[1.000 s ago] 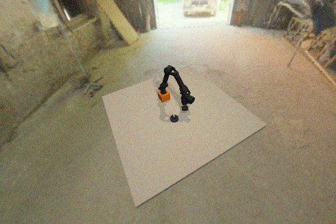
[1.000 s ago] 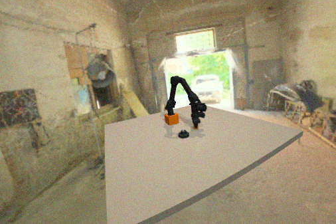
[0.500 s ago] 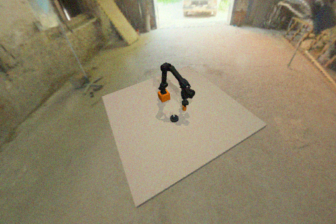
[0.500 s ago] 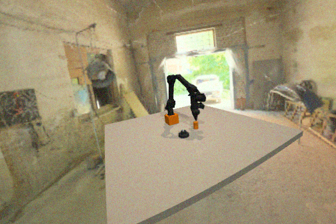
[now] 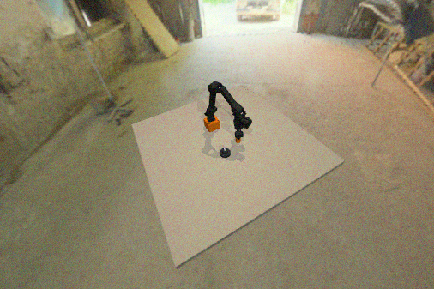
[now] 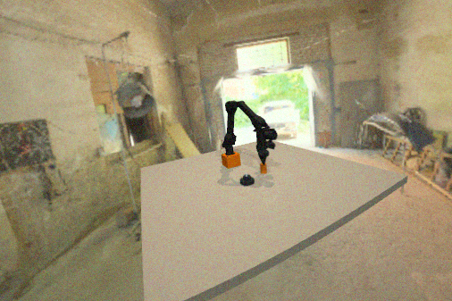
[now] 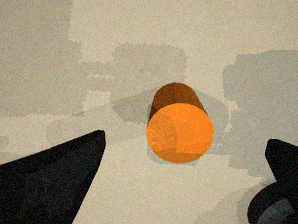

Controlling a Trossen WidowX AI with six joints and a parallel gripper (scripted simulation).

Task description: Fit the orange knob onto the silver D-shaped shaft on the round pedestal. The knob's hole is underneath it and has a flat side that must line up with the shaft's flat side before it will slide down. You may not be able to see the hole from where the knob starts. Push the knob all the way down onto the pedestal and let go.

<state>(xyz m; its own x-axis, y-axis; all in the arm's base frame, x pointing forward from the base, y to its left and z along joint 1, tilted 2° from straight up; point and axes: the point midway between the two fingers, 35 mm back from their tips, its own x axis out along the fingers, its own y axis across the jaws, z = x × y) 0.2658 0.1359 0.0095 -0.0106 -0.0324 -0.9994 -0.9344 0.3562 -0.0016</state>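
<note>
My gripper tip is now 30 mm above the orange knob. Also, from my gripper tip: round black pedestal (80 mm ahead, 150 mm to the right, 40 mm below).
</note>
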